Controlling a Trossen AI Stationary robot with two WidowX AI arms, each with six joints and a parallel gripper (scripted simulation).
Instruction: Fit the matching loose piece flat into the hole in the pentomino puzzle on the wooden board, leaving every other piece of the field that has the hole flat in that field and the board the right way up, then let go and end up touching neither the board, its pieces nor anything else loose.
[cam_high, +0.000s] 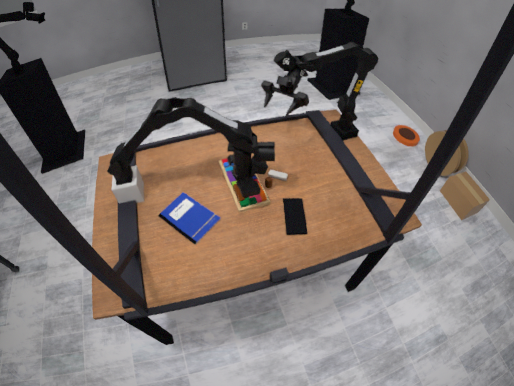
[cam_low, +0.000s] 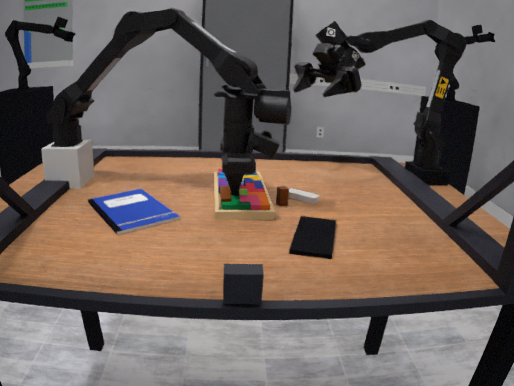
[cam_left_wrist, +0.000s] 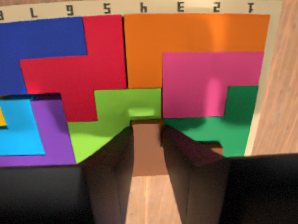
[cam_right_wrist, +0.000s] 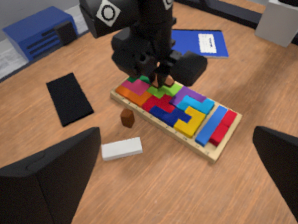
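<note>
Right now my left hand is 50 mm short of the wooden board, 50 mm above it and 20 mm to the left of it. The rest, counted from my left hand: white block (160 mm to the right, 50 mm below, 30 mm ahead); black pad (160 mm behind, 130 mm to the right, 60 mm below).
</note>
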